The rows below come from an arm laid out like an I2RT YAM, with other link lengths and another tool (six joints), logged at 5 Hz.
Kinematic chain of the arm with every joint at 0, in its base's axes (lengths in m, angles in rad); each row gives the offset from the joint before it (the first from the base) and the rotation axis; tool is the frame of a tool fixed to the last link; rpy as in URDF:
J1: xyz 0 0 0.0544 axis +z
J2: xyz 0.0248 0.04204 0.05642 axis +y
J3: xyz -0.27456 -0.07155 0 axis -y
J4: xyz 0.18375 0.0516 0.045 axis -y
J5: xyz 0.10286 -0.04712 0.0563 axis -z
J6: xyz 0.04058 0 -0.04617 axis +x
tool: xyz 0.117 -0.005 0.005 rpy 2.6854 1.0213 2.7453
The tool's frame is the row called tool.
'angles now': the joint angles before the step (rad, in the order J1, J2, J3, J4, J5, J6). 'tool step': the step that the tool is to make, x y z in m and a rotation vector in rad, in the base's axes. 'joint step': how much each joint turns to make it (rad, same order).
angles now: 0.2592, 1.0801, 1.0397, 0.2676, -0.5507, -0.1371
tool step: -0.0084, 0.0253, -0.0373, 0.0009, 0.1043, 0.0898
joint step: 0.0874, -0.0149, -0.1044, 0.0097, 0.0035, 0.0373
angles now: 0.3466, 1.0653, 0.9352, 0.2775, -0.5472, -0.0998
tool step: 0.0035, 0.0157, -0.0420, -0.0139, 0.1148, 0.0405
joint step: 0.0456, 0.0237, -0.0949, 0.0234, 0.0078, 0.0325
